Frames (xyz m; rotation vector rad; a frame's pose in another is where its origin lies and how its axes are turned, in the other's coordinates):
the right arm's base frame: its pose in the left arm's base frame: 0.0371 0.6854 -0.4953 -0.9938 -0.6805 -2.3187
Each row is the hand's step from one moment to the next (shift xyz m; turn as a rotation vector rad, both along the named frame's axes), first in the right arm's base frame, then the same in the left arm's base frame.
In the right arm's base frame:
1: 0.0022 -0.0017 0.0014 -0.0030 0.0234 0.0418
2: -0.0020 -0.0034 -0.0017 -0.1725 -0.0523 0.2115
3: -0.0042 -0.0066 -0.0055 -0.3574 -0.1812 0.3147
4: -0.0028 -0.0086 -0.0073 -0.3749 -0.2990 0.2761
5: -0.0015 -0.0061 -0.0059 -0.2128 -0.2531 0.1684
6: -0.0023 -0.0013 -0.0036 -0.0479 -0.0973 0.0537
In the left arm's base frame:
1: -0.0017 0.0015 0.0021 0.0374 0.0096 0.0286
2: -0.0018 0.0020 -0.0034 0.1746 0.2156 -0.0159
3: -0.0044 0.0025 -0.0081 0.2543 0.4235 -0.1249
4: -0.0074 0.0025 -0.0086 0.1710 0.4909 -0.1897
5: -0.0059 0.0012 -0.0062 0.0502 0.3474 -0.1205
6: -0.0012 -0.0007 -0.0042 -0.0063 0.1177 -0.0272

